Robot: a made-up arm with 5 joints.
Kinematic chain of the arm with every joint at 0, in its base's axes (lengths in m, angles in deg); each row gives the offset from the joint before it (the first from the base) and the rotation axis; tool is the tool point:
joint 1: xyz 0 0 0.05 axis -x
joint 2: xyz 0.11 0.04 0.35 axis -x
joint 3: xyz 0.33 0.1 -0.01 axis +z
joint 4: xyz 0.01 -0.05 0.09 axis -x
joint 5: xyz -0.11 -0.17 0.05 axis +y
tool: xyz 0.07 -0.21 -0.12
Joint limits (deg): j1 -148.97..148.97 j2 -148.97..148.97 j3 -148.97..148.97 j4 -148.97..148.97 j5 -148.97..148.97
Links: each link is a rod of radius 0.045 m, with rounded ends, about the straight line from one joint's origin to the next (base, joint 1, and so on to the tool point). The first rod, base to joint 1, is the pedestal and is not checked.
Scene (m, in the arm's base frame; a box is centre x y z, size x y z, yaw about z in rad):
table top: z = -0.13
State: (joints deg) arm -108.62 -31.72 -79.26 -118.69 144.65
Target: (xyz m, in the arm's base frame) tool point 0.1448 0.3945 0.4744
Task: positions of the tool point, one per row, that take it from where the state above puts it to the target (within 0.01 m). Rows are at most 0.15 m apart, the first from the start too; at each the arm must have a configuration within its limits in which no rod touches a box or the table.
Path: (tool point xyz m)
1: 0.3925 -0.2927 0.5101
2: 0.3484 -0.1704 0.5673
3: 0.3042 -0.0450 0.5944
4: 0.2607 0.0775 0.5947
5: 0.2190 0.1927 0.5725
6: 0.1801 0.2987 0.5314
7: 0.1448 0.3945 0.4744

